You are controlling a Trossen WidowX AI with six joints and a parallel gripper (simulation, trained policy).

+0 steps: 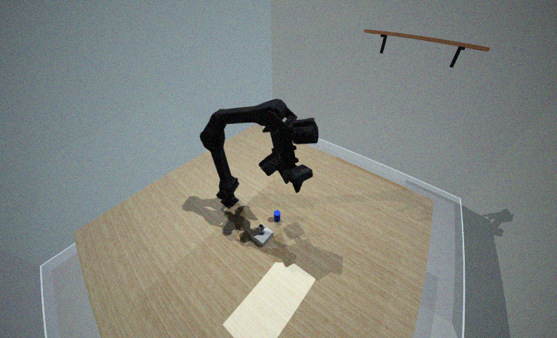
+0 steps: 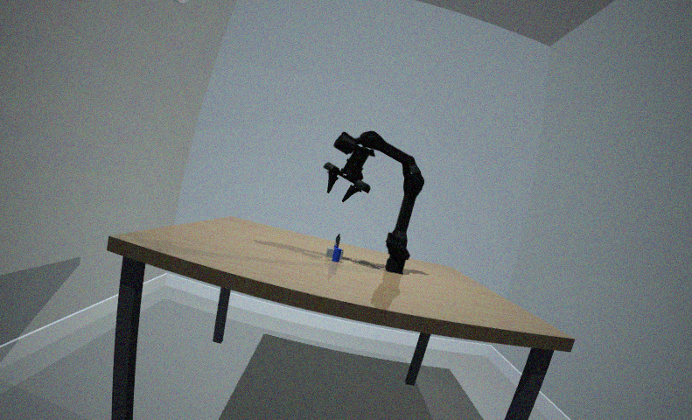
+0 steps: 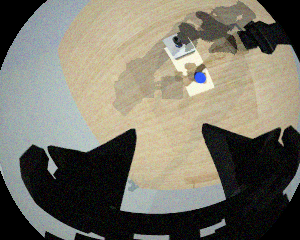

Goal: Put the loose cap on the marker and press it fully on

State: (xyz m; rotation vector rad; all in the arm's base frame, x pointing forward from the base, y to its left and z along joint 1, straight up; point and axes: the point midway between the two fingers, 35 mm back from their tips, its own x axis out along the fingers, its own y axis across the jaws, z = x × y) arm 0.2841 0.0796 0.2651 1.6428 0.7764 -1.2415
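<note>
Now: gripper tip 210 mm above the blue cap, 50 mm past it and 10 mm to the left of it. Round my gripper tip: marker 160 mm below, 120 mm to the right, 50 mm behind; then holder block 220 mm below, 120 mm to the right, 50 mm behind.
</note>
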